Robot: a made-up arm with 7 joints.
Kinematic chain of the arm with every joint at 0, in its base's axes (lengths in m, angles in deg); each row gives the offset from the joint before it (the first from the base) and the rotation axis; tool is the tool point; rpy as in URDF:
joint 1: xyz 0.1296 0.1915 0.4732 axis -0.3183 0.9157 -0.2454
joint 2: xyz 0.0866 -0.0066 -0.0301 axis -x
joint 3: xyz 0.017 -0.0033 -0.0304 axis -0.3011 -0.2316 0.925
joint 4: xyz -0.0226 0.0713 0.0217 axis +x
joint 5: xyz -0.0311 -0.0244 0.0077 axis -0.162 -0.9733 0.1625
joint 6: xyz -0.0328 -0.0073 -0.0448 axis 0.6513 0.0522 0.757
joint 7: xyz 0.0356 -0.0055 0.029 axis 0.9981 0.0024 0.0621
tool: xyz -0.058 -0.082 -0.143 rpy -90 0 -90
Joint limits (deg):
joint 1: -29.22..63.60
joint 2: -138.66..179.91
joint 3: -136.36..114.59
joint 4: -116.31..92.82
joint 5: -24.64..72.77
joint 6: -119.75..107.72
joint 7: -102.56..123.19
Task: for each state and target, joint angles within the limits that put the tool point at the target. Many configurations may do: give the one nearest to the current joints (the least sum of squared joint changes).
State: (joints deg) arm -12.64 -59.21 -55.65 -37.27 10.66 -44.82 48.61
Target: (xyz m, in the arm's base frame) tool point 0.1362 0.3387 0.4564
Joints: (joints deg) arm -15.28 -56.57 -51.62 -21.61 -0.23 -40.55 49.59
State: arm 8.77 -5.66 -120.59 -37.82 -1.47 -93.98 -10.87
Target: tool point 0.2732 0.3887 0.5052
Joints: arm 0.50 18.53 -102.25 -32.29 -0.04 -103.77 -14.74
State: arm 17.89 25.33 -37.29 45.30 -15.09 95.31 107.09
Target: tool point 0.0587 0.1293 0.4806
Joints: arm 20.79 26.34 -11.54 47.88 -24.26 106.01 123.19
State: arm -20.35 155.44 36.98 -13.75 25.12 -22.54 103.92
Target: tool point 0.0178 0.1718 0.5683
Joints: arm -28.45 175.50 64.20 -12.18 16.04 1.45 108.51
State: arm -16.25 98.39 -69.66 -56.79 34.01 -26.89 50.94
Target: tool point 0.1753 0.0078 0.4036
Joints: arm 18.78 109.89 -60.73 -24.48 16.35 -14.92 59.56
